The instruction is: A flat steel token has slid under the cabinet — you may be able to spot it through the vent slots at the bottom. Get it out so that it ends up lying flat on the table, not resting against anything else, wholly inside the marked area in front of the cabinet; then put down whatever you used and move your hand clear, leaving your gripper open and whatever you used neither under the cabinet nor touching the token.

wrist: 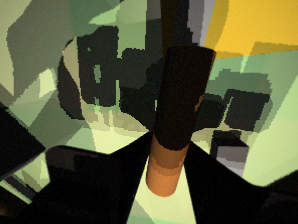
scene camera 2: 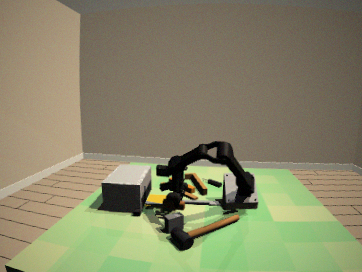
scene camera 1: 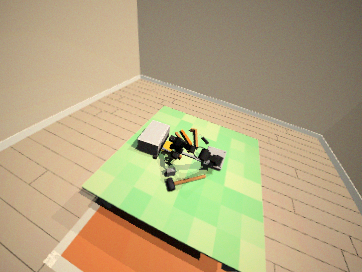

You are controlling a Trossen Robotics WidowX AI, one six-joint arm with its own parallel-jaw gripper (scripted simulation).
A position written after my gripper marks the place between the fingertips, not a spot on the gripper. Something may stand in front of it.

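A thin grey tool (wrist: 231,152) is visible, together with my gripper (wrist: 167,138).
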